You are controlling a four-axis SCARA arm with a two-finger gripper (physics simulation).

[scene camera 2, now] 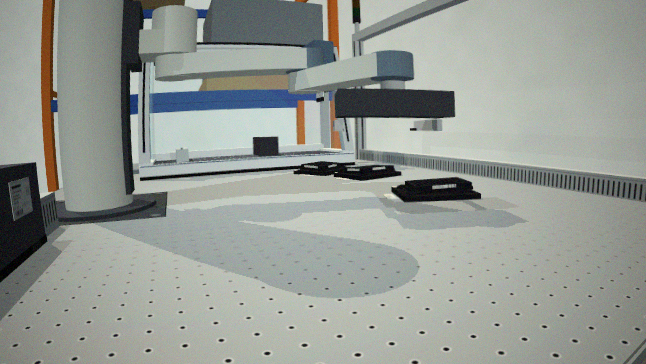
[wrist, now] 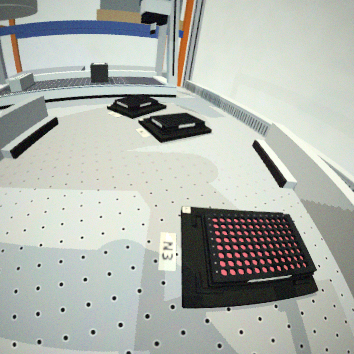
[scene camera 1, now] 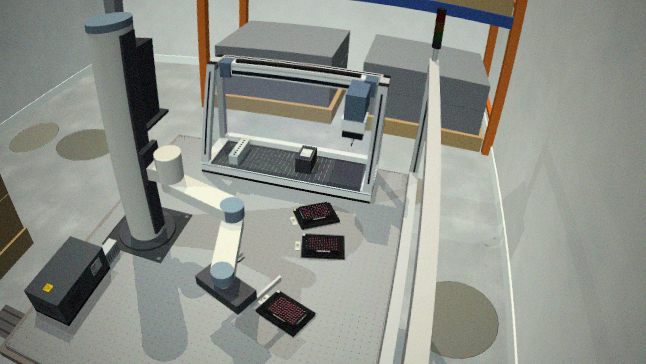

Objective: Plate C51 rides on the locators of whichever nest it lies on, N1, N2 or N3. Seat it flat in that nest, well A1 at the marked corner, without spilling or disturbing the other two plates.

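A black plate with pink wells (scene camera 1: 286,309) (scene camera 2: 439,184) (wrist: 257,245) lies on nest N3 (scene camera 2: 435,197) (wrist: 196,296), with a bare strip of nest at its left and front in the wrist view; I cannot tell whether it is fully flat. The marked corner tag (wrist: 186,210) is at the nest's far left. A middle plate (scene camera 1: 323,243) (scene camera 2: 367,169) (wrist: 177,120) and a far plate (scene camera 1: 317,211) (scene camera 2: 321,165) (wrist: 134,101) lie on the other nests. No plate code is legible, so C51 cannot be told apart. My gripper (scene camera 1: 261,268) (wrist: 155,116) is open and empty, above the table, left of N3's plate in scene camera 1.
The N3 card (wrist: 167,251) lies beside its nest. A framed gantry station (scene camera 1: 287,182) (wrist: 90,93) with a dark block (scene camera 1: 306,159) (scene camera 2: 265,146) (wrist: 99,72) stands behind the plates. A dark box (scene camera 1: 69,280) stands left of the arm's column (scene camera 1: 117,130). A wall and rail (scene camera 1: 434,200) bound the right.
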